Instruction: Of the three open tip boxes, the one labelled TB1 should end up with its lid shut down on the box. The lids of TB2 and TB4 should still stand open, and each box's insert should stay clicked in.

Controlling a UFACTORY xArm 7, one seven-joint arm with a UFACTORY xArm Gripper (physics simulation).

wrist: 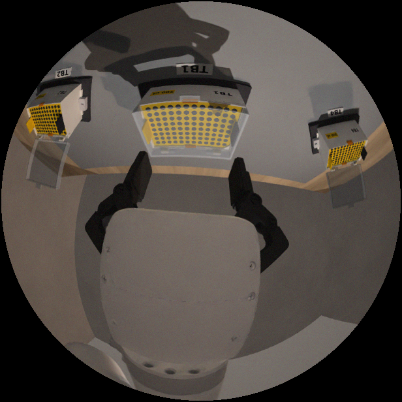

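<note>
The TB1 box [200,92] stands at the top centre. Its clear lid [210,153] lies over the box, with its front tab at the box's front wall, and looks down on it. The yellow insert [190,125] shows through the lid and looks seated. The TB2 box [74,107] at the left has its yellow insert [46,120] in and its clear lid [47,166] standing open. The TB4 box [342,131] at the right has its insert [346,154] in and its lid [346,187] open. My gripper [189,162] is open and empty, apart from the TB1 box.
Black holders surround the feet of TB1 [241,88], TB2 [87,112] and TB4 [314,135]. Label plates stand by them. A wooden table edge [190,171] runs beyond the boxes' hinge sides. The arm's shadow falls on the grey top behind TB1.
</note>
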